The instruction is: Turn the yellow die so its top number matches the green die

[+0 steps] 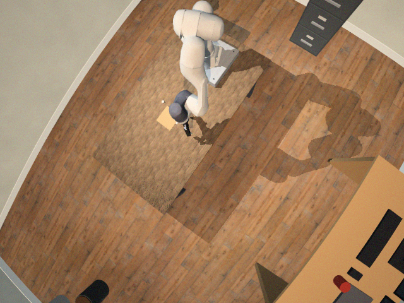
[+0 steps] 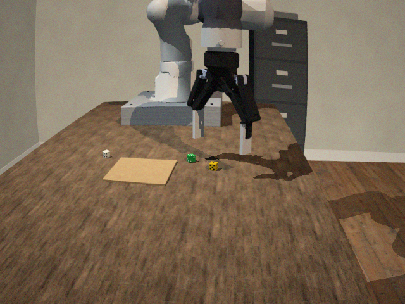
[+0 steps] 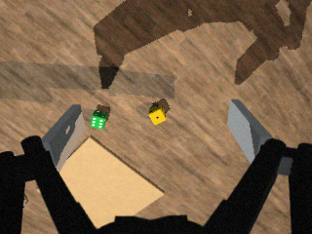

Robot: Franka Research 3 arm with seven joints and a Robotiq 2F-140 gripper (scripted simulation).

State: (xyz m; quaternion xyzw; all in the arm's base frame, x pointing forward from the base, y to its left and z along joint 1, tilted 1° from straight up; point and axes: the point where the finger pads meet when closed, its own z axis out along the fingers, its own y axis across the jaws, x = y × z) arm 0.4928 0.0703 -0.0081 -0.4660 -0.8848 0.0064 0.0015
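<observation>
Now: the yellow die 5 cm below my hand, 2 cm to the right of it and 1 cm ahead of it. Round my hand: white die 27 cm to the right, 9 cm behind, 5 cm below; then tan mat 18 cm to the right, 6 cm below, 1 cm ahead; then green die 6 cm to the right, 5 cm below, 4 cm behind.
</observation>
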